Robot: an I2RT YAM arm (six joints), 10 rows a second.
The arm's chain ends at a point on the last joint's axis. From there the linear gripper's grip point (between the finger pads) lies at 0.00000 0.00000 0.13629 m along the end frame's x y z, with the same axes.
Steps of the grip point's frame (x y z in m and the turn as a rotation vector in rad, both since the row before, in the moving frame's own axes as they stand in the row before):
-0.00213 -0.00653 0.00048 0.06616 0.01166 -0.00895
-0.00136 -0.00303 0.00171 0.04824 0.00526 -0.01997
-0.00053 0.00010 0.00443 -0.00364 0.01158 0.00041
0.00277 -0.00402 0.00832 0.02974 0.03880 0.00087
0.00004 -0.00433 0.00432 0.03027 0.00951 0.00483
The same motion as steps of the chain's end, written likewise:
-0.00368 0.00249 0.00079 0.06616 0.01166 -0.00895
-0.00201 0.00355 0.00187 0.04824 0.00526 -0.01997
-0.00211 -0.00040 0.00444 -0.00364 0.01158 0.00041
-0.00252 0.00003 0.00848 0.02974 0.03880 0.00087
-0.00127 -0.00021 0.00439 0.03027 0.00951 0.00483

